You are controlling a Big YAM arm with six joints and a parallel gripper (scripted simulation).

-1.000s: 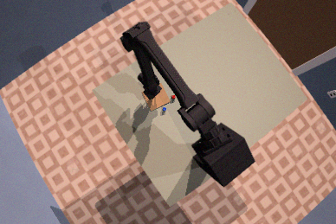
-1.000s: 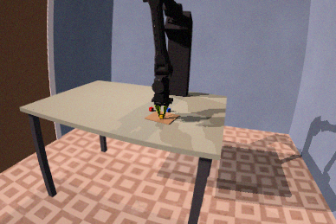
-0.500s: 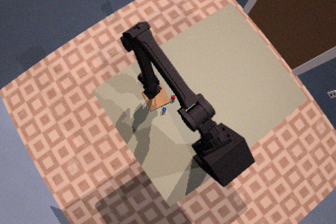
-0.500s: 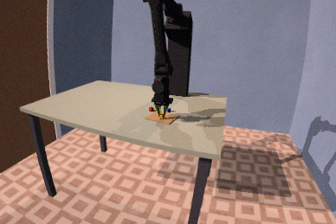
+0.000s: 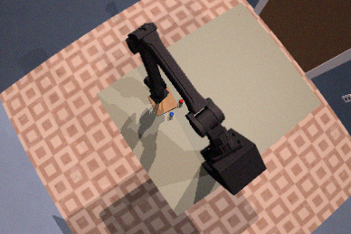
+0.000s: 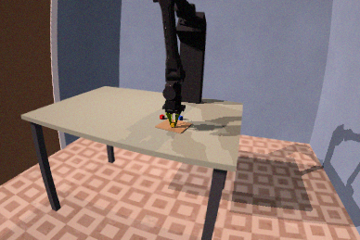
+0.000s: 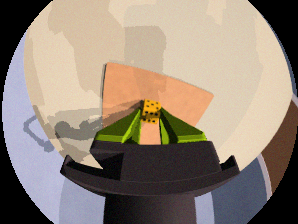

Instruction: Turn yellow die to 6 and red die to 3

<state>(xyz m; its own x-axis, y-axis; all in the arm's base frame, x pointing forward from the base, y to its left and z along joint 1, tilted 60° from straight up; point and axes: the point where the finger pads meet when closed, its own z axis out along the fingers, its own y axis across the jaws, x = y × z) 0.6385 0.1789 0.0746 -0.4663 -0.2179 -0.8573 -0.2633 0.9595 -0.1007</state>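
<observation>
Right now my hand is right at the yellow die. Round my hand: red die: 12 cm to the right, 5 cm behind, 1 cm below; then blue die: 12 cm behind, 5 cm to the right, 1 cm below; then orange mat: 2 cm below, 2 cm behind, 1 cm to the right.
</observation>
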